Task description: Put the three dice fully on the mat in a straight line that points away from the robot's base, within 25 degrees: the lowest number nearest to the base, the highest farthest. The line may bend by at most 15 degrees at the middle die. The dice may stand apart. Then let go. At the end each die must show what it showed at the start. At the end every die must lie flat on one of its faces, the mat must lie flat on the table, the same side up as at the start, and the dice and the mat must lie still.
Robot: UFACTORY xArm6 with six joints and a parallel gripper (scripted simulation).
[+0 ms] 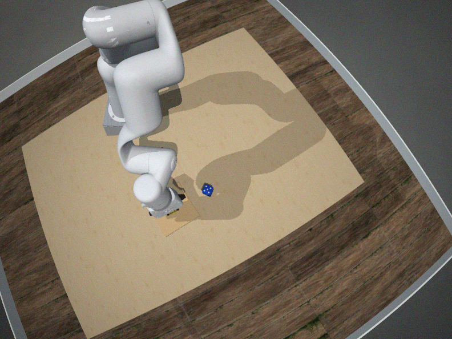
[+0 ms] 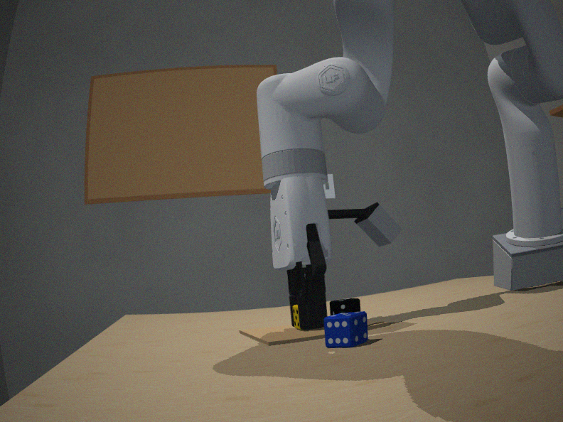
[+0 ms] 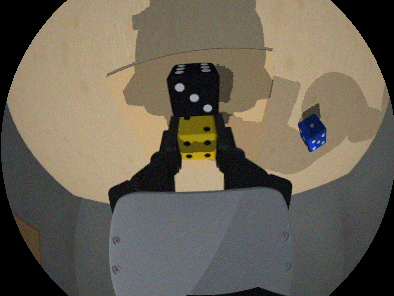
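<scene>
Right now my hand is 1 cm above the yellow die. The rest, counted from my hand: thin tan mat (2 cm below); blue die (2 cm behind, 14 cm to the left, 1 cm below); black die (5 cm behind, 1 cm to the right, 1 cm below).
</scene>
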